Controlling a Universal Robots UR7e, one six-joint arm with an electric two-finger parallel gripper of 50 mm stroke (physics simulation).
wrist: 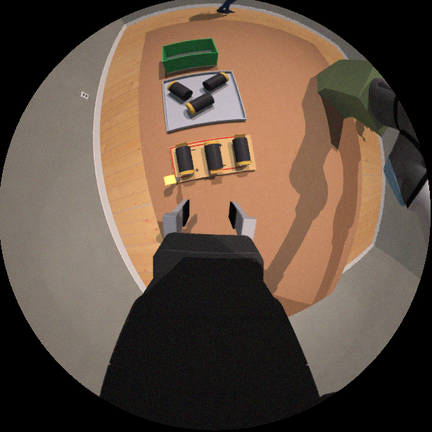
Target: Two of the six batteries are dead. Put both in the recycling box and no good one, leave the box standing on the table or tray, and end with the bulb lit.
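My gripper [209,208] is open and empty, above the table in front of the battery board [199,174]. Three black batteries with gold ends lie side by side in the board: a left one [184,160], a middle one [214,156] and a right one [241,151]. The left one's gold end faces me, the middle one's faces away. The bulb [170,180] at the board's near left corner is bright yellow. Three loose batteries [180,90] [215,81] [200,103] lie at angles on the grey tray [230,112]. The green recycling box [190,62] stands upright behind the tray; its visible inside shows no battery.
The brown table top [270,115] extends around these things. The robot's green base block [347,82] and dark arm joints stand at the right, with long shadows across the table. Part of a walking figure's dark legs [226,7] shows at the far edge.
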